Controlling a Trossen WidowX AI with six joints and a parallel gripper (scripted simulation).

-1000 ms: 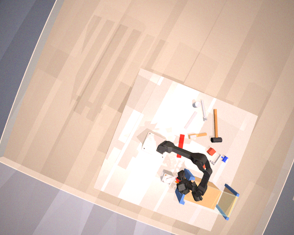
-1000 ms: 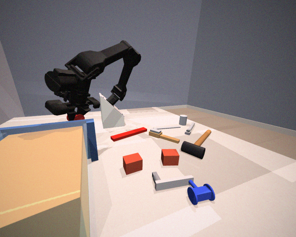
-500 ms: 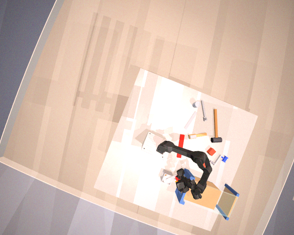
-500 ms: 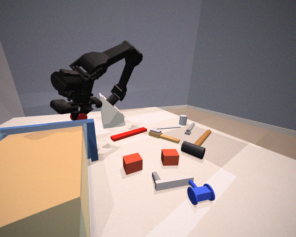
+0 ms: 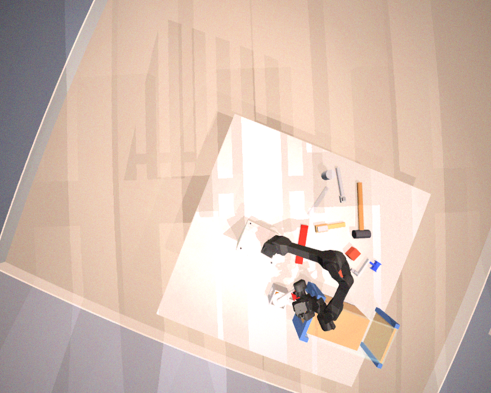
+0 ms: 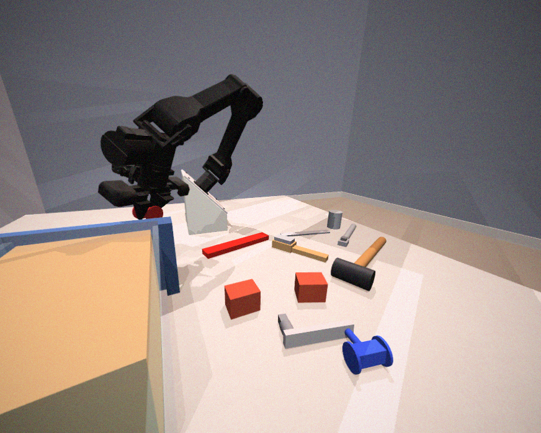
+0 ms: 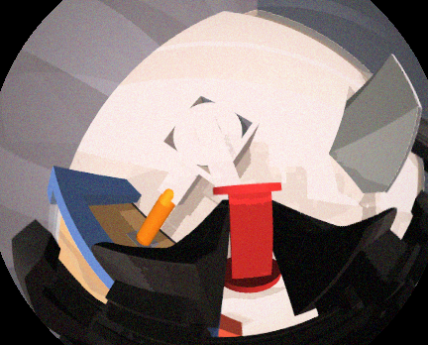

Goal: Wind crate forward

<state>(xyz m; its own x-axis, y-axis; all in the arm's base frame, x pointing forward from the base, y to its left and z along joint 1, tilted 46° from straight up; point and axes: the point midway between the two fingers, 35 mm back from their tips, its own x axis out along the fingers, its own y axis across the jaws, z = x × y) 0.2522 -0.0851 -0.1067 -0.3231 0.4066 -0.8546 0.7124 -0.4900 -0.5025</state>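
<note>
The winch is 10 cm below my gripper tip, 9 cm to the right of it and 5 cm behind it. The rest, counted from my gripper tip: red knob: 1 cm to the left, 1 cm ahead; then blue steel frame: 13 cm ahead, 6 cm to the right, 3 cm below; then winch handle: 3 cm below, 2 cm to the right, 1 cm behind.
</note>
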